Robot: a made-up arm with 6 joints. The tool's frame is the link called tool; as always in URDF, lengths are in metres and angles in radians. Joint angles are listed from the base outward.
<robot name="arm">
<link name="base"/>
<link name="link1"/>
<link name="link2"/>
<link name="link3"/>
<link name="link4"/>
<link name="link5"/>
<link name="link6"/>
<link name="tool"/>
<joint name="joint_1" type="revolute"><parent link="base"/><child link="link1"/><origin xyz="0.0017 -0.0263 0.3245" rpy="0 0 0"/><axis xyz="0 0 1"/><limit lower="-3.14" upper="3.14"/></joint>
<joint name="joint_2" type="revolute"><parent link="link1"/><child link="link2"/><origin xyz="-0.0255 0.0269 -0.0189" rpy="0 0 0"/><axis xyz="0 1 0"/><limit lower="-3.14" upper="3.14"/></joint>
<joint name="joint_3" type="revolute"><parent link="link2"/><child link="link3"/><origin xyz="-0.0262 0.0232 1.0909" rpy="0 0 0"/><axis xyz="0 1 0"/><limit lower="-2.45" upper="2.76"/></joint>
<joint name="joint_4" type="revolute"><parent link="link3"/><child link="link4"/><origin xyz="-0.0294 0.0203 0.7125" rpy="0 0 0"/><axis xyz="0 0 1"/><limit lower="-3.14" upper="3.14"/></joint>
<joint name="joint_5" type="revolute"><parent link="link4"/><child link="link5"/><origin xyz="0.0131 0.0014 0.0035" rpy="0 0 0"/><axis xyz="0 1 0"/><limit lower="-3.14" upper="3.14"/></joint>
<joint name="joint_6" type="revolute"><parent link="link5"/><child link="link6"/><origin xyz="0.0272 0.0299 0.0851" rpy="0 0 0"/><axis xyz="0 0 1"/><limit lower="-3.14" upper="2.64"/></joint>
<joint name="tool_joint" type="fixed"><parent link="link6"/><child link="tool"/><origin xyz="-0.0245 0.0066 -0.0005" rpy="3.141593 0 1.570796"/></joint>
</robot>
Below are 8 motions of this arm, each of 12 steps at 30 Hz.
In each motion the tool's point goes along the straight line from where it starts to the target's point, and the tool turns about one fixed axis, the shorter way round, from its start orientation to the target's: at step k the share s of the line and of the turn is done. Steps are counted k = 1, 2, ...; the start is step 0. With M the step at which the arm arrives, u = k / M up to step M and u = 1 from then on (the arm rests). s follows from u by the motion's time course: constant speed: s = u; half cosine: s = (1 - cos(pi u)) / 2; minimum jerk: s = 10 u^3 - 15 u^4 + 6 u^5.
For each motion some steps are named. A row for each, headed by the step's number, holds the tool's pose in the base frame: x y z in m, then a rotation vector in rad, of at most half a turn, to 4 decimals.
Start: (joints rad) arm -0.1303 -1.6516 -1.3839 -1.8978 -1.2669 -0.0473
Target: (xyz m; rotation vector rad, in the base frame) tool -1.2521 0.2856 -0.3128 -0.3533 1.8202 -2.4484
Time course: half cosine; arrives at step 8
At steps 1, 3, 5, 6, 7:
1: -1.1930 0.2533 -0.5367 -0.2613 1.8092 -2.3908
3: -1.2096 0.2624 -0.4737 -0.2869 1.8125 -2.4071
5: -1.2331 0.2752 -0.3846 -0.3234 1.8169 -2.4301
6: -1.2431 0.2807 -0.3469 -0.3391 1.8187 -2.4397
7: -1.2498 0.2843 -0.3217 -0.3496 1.8198 -2.4462

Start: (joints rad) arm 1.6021 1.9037 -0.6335 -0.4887 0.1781 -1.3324
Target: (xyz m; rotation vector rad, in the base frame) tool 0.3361 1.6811 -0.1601 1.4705 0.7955 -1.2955
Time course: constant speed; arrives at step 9
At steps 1, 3, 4, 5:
1: -0.0947 1.7480 0.1288 1.4634 1.0626 -1.0467
3: 0.0130 1.7313 0.0566 1.4676 0.9977 -1.1106
4: 0.0668 1.7229 0.0205 1.4691 0.9647 -1.1422
5: 0.1207 1.7145 -0.0156 1.4702 0.9315 -1.1734

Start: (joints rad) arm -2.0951 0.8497 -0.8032 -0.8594 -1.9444 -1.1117
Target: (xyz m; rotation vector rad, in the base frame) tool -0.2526 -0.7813 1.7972 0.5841 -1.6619 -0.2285
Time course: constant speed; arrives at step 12
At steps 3, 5, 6, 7, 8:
3: -0.2468 -0.7790 1.7635 0.4616 -1.2838 -0.2521
5: -0.2481 -0.7795 1.7710 0.4889 -1.3678 -0.2476
6: -0.2487 -0.7798 1.7747 0.5025 -1.4098 -0.2452
7: -0.2494 -0.7800 1.7785 0.5162 -1.4518 -0.2427
8: -0.2500 -0.7803 1.7822 0.5298 -1.4938 -0.2401

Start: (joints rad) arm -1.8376 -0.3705 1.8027 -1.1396 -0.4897 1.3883
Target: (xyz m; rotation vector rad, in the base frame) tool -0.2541 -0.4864 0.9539 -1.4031 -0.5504 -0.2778
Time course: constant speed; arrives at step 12
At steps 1, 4, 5, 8, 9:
1: -0.0270 -0.3876 1.4086 -1.8290 -0.3415 0.0133
4: -0.0889 -0.4146 1.2846 -1.7165 -0.4027 -0.0696
5: -0.1096 -0.4236 1.2433 -1.6784 -0.4224 -0.0966
8: -0.1715 -0.4505 1.1192 -1.5622 -0.4793 -0.1760
9: -0.1922 -0.4595 1.0779 -1.5228 -0.4976 -0.2019

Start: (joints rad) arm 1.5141 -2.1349 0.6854 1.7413 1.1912 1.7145
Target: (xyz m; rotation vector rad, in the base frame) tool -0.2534 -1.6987 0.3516 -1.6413 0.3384 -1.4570
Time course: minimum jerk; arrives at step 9
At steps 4, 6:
4: -0.2577 -1.6834 -0.0199 -1.5165 0.5596 -1.3306
6: -0.2549 -1.6934 0.2224 -1.5993 0.4172 -1.4141

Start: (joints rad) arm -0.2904 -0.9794 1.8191 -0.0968 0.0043 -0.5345
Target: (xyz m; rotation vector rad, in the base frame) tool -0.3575 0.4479 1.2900 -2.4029 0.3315 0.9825
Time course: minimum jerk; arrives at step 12
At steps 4, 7, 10, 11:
4: -0.3128 0.2415 1.3990 -2.4084 -0.5622 0.9431
7: -0.3379 0.3574 1.3378 -2.4337 -0.0601 0.9766
10: -0.3555 0.4386 1.2949 -2.4081 0.2916 0.9827
11: -0.3572 0.4466 1.2907 -2.4037 0.3258 0.9825

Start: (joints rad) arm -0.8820 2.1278 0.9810 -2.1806 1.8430 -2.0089
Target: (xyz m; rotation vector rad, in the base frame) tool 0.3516 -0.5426 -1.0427 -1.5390 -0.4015 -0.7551
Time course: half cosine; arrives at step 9
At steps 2, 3, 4, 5, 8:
2: 0.5695 -0.7635 -0.9155 -1.7675 -0.7918 -0.9494
3: 0.5367 -0.7303 -0.9347 -1.7353 -0.7311 -0.9206
4: 0.4964 -0.6894 -0.9582 -1.6947 -0.6575 -0.8850
5: 0.4536 -0.6460 -0.9832 -1.6502 -0.5804 -0.8469
8: 0.3590 -0.5501 -1.0384 -1.5473 -0.4143 -0.7618

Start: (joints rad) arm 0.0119 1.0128 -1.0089 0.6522 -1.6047 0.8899
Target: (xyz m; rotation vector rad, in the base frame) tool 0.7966 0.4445 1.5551 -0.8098 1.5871 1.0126
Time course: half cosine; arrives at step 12
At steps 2, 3, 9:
2: 0.7939 0.0513 1.6209 -0.0396 1.6413 1.0554
3: 0.7941 0.0848 1.6153 -0.1054 1.6420 1.0552
9: 0.7962 0.3828 1.5654 -0.6897 1.6047 1.0251

